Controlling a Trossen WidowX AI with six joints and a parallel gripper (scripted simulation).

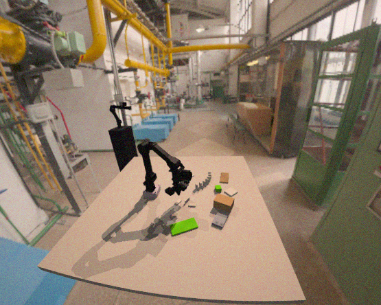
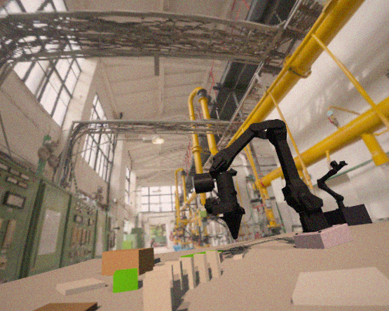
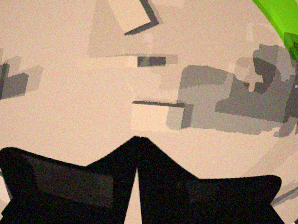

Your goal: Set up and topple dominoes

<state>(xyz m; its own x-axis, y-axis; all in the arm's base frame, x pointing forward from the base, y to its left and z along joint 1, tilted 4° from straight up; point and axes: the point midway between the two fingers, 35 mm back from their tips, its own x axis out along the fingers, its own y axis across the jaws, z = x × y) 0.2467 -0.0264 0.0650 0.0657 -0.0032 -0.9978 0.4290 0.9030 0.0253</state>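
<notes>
The flat green block lies 200 mm to the right of my gripper tip, 100 mm ahead of it and 50 mm below it. From my gripper tip the other things lie so: grey slab (310 mm ahead, 100 mm to the right, 50 mm below); then green cube (260 mm ahead, 190 mm to the left, 40 mm below); then brown box (320 mm ahead, 30 mm below, 20 mm to the left).
</notes>
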